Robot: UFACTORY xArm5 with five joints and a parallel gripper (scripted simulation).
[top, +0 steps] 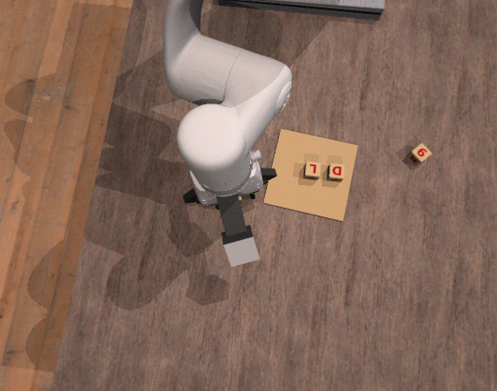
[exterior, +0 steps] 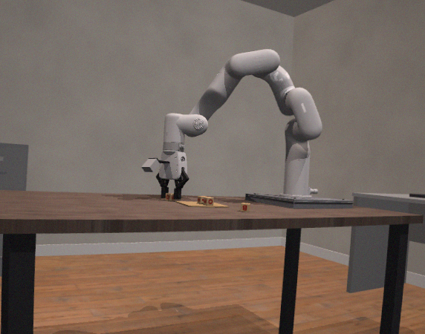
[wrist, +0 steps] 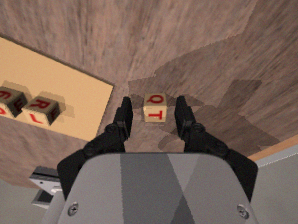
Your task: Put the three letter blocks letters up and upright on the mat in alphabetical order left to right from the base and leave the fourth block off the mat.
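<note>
My hand is 7 cm past the tan mat, 12 cm to the right of it and 2 cm above it.
</note>
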